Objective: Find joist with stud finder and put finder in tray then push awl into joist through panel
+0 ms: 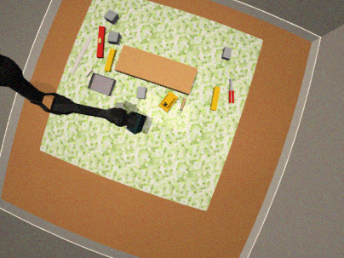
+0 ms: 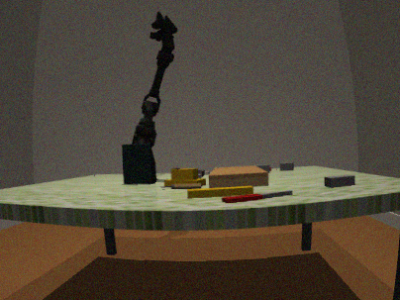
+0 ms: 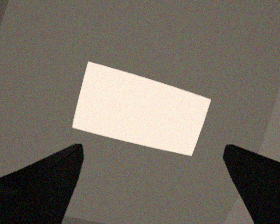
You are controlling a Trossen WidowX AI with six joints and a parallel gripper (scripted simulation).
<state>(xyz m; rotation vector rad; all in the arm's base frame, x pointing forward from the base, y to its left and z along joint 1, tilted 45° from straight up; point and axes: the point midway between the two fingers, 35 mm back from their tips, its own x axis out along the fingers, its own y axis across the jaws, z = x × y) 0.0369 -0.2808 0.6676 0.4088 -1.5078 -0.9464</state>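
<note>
The yellow stud finder is 78 cm below my gripper tip, 42 cm to the right of it and 12 cm ahead of it. Round my gripper tip: grey tray: 81 cm below, 11 cm ahead, 5 cm to the left; then red level: 80 cm below, 40 cm ahead, 17 cm to the left; then indicator light: 76 cm below, 41 cm to the right, 11 cm ahead.
</note>
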